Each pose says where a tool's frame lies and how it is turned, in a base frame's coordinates. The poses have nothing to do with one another.
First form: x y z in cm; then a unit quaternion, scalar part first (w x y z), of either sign.
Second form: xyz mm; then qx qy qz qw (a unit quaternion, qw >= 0). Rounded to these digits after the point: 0 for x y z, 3 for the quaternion.
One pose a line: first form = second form
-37.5 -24.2 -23.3 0.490 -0.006 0.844 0.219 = -375 -242 -233 -0.006 0.844 0.219 0.490
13.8 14.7 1.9 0.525 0.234 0.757 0.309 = 138 147 19 0.234 0.757 0.309 0.525
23.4 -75.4 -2.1 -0.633 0.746 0.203 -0.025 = 234 -754 -21 -0.746 -0.203 0.025 0.633
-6.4 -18.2 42.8 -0.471 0.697 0.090 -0.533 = -64 -182 428 -0.697 -0.090 0.533 0.471
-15.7 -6.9 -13.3 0.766 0.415 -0.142 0.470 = -157 -69 -133 0.415 -0.142 0.470 0.766
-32.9 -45.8 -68.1 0.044 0.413 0.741 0.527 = -329 -458 -681 0.413 0.741 0.527 0.044
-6.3 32.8 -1.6 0.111 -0.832 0.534 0.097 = -63 328 -16 -0.832 0.534 0.097 0.111
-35.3 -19.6 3.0 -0.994 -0.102 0.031 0.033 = -353 -196 30 0.102 -0.031 -0.033 0.994
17.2 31.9 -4.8 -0.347 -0.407 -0.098 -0.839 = 172 319 -48 0.407 0.098 0.839 0.347
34.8 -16.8 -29.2 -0.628 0.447 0.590 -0.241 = 348 -168 -292 -0.447 -0.590 0.241 0.628
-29.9 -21.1 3.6 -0.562 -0.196 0.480 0.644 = -299 -211 36 0.196 -0.480 -0.644 0.562
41.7 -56.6 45.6 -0.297 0.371 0.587 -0.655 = 417 -566 456 -0.371 -0.587 0.655 0.297
